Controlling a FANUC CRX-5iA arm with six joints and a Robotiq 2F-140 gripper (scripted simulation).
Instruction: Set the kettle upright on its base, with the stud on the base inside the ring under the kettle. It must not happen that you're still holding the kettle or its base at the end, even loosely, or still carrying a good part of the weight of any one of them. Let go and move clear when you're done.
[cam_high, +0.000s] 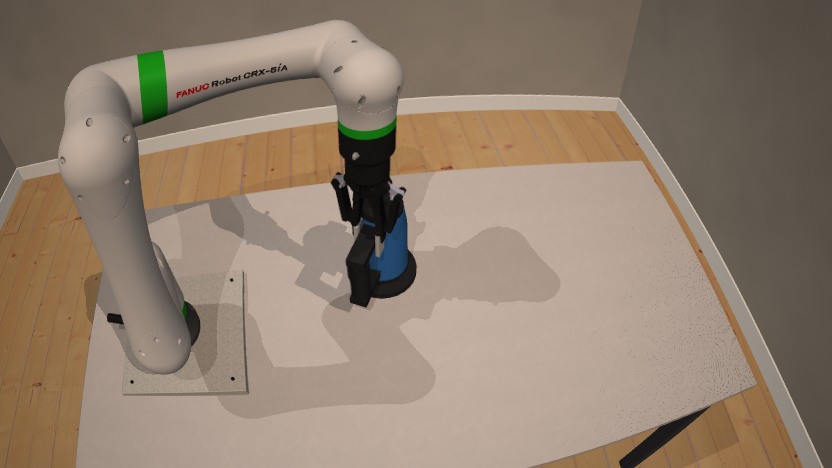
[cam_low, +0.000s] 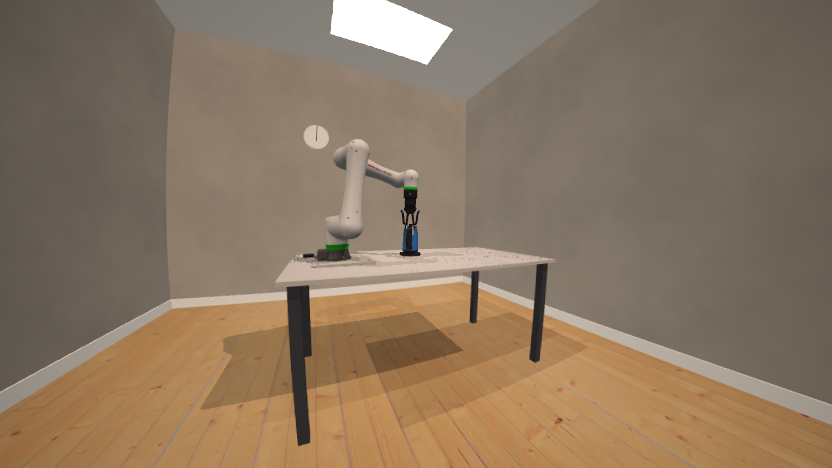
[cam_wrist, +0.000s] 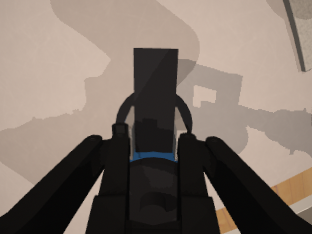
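My hand is 50 mm above the kettle, 30 mm to the right of it and 10 mm short of it. Round my hand: round black base (170 mm below, 60 mm to the left, 20 mm ahead).
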